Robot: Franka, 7 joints.
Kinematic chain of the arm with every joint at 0, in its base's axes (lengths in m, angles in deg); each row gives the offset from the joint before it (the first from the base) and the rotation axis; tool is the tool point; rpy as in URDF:
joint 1: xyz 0 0 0.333 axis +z
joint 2: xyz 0 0 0 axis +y
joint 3: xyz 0 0 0.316 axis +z
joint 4: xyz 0.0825 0 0 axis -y
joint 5: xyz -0.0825 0 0.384 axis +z
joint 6: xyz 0 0 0 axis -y
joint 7: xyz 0.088 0 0 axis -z
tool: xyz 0 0 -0.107 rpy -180 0 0
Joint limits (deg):
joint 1: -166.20..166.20
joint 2: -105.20..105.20
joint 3: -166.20..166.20
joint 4: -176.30..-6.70
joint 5: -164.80..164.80
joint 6: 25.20..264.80
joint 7: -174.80..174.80
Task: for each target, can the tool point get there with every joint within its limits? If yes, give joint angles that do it. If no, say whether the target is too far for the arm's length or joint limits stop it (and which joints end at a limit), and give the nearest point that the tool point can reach.
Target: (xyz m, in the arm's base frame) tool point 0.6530 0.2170 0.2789
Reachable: yes | joints -106.28 -65.73 105.48 -102.96 -44.73 172.44 -36.52
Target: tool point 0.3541 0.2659 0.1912
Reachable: yes | joints -4.51 38.83 40.79 -151.11 2.22 236.02 -119.02
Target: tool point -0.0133 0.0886 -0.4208
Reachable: no: joint limits stop it (at a limit: joint 2) | nearest point -0.0175 0.1166 -0.3344 | short by 0.091 m
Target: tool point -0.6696 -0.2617 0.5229
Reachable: yes | joints 64.62 -58.18 116.21 -74.05 -102.22 82.56 -23.01
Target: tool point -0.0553 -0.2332 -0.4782
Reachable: no: joint limits stop it (at a limit: joint 2) | nearest point -0.0571 -0.2410 -0.3596 | short by 0.119 m
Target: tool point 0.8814 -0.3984 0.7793
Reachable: no: too far | nearest point 0.7098 -0.3208 0.6924 | short by 0.207 m
